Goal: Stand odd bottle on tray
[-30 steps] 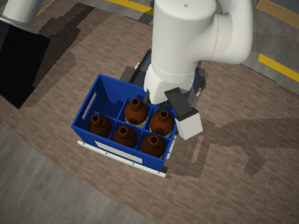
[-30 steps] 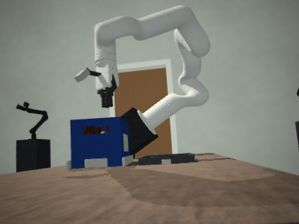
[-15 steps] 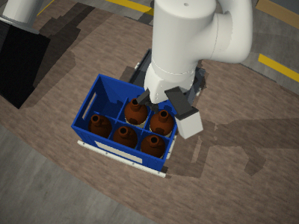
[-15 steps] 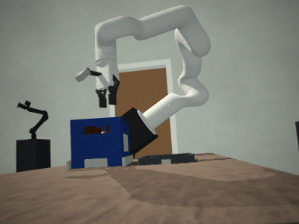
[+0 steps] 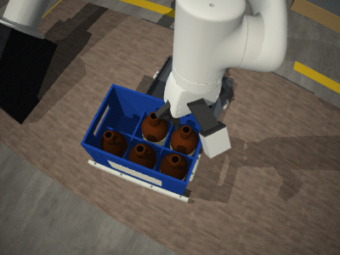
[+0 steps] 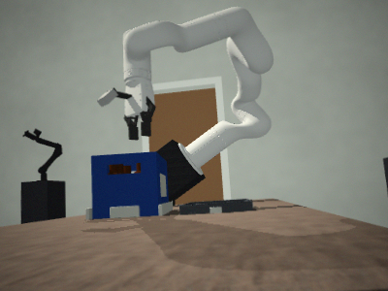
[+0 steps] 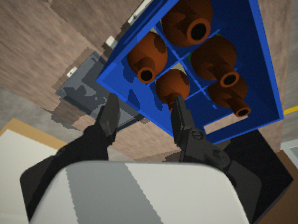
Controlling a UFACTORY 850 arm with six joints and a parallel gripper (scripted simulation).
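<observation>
My gripper is now 16 cm above the blue crate, 8 cm past it and 5 cm to the left of it. From my hand the other things lie so: dark grey tray (23 cm below, 21 cm to the left, 8 cm behind).
</observation>
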